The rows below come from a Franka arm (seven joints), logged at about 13 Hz.
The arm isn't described. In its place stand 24 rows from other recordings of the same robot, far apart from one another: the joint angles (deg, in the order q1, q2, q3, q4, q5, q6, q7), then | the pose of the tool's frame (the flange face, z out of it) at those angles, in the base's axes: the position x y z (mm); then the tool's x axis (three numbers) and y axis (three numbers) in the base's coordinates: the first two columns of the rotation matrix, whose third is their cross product.
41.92, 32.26, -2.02, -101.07, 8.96, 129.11, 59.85 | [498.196 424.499 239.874 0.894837 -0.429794 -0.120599 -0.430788 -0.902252 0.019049]
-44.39, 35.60, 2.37, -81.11, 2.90, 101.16, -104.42 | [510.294 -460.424 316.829 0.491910 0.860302 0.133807 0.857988 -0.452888 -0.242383]
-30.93, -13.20, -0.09, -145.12, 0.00, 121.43, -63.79 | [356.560 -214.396 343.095 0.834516 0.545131 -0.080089 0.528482 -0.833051 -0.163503]
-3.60, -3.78, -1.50, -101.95, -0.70, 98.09, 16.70 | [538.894 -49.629 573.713 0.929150 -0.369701 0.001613 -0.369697 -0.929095 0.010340]
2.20, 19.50, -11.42, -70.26, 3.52, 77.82, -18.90 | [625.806 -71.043 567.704 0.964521 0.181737 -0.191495 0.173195 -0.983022 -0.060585]
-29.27, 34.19, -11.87, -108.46, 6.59, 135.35, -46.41 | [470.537 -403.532 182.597 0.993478 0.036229 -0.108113 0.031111 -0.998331 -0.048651]
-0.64, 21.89, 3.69, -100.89, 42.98, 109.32, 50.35 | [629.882 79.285 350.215 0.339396 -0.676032 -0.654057 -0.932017 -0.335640 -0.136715]
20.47, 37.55, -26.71, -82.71, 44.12, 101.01, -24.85 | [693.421 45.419 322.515 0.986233 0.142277 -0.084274 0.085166 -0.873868 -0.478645]
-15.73, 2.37, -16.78, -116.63, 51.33, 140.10, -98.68 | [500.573 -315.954 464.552 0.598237 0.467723 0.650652 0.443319 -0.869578 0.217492]
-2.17, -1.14, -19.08, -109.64, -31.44, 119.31, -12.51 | [526.519 -234.160 524.563 0.996883 0.078082 0.011254 0.061827 -0.861899 0.503297]
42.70, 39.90, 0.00, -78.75, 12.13, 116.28, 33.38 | [525.898 501.576 301.361 0.986984 0.073121 -0.143232 0.055026 -0.990444 -0.126459]
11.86, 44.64, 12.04, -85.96, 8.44, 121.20, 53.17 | [643.945 268.430 203.220 0.762750 -0.570421 -0.304684 -0.604050 -0.796678 -0.020666]
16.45, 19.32, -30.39, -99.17, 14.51, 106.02, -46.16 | [612.832 -104.791 394.830 0.880943 0.467649 -0.072417 0.452261 -0.877045 -0.162024]
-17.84, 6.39, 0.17, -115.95, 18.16, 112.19, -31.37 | [535.272 -149.010 384.085 0.994954 0.096679 -0.026827 0.082770 -0.942039 -0.325134]
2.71, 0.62, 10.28, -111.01, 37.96, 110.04, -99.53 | [539.656 168.597 487.852 -0.121531 0.804608 0.581236 0.988876 0.148737 0.000867]
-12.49, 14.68, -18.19, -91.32, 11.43, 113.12, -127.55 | [575.916 -303.830 503.655 -0.069896 0.997525 0.007702 0.982181 0.067467 0.175410]
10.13, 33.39, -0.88, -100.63, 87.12, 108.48, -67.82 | [637.369 179.326 259.111 0.903507 0.079125 0.421206 0.426891 -0.253174 -0.868140]
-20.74, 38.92, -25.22, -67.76, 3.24, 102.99, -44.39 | [571.576 -457.973 414.600 0.986720 0.034031 -0.158826 0.057337 -0.987835 0.144551]
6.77, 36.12, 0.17, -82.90, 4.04, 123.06, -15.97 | [718.488 90.011 325.049 0.932219 0.352021 0.083962 0.356257 -0.933450 -0.041867]
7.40, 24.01, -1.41, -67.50, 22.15, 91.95, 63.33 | [670.701 113.536 561.461 0.526554 -0.785123 -0.326071 -0.849631 -0.499282 -0.169837]
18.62, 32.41, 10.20, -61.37, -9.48, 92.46, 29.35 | [648.355 296.101 507.679 0.999431 -0.026655 0.020660 -0.028018 -0.997240 0.068759]
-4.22, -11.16, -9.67, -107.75, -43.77, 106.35, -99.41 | [489.041 -184.571 624.542 -0.066466 0.739541 -0.669822 0.996953 0.076699 -0.014244]
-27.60, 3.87, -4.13, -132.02, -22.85, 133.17, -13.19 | [433.519 -276.208 314.463 0.987414 -0.059869 -0.146387 -0.021964 -0.968524 0.247949]
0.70, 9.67, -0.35, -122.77, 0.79, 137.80, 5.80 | [571.065 3.631 334.096 0.990212 -0.104981 0.091972 -0.103707 -0.994435 -0.018538]
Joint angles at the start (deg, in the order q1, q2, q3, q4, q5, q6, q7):
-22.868 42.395 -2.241 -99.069 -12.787 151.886 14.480
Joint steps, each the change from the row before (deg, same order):
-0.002 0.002 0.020 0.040 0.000 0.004 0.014
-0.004 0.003 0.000 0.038 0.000 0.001 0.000
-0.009 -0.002 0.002 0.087 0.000 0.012 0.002
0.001 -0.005 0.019 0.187 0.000 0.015 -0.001
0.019 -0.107 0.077 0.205 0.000 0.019 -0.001
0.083 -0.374 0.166 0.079 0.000 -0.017 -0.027
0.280 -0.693 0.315 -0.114 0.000 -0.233 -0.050
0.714 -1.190 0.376 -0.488 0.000 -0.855 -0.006
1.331 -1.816 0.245 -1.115 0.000 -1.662 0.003
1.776 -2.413 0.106 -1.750 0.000 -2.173 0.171
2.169 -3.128 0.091 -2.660 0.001 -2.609 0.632
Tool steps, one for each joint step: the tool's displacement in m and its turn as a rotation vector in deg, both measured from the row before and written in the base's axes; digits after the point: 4 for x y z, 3 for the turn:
0.0003 0.0001 0.0003 -0.003 -0.046 0.001
0.0002 -0.0001 0.0002 -0.015 -0.033 -0.003
0.0005 -0.0003 0.0007 -0.038 -0.093 -0.005
0.0011 -0.0002 0.0014 -0.072 -0.194 0.023
0.0018 0.0004 0.0028 -0.083 -0.323 0.085
0.0024 0.0020 0.0050 -0.075 -0.438 0.231
0.0034 0.0058 0.0070 0.021 -0.383 0.524
0.0037 0.0116 0.0091 0.166 0.076 0.860
0.0022 0.0181 0.0105 0.258 0.887 1.241
-0.0004 0.0225 0.0118 0.282 1.423 1.333
-0.0049 0.0277 0.0123 0.400 1.963 1.190

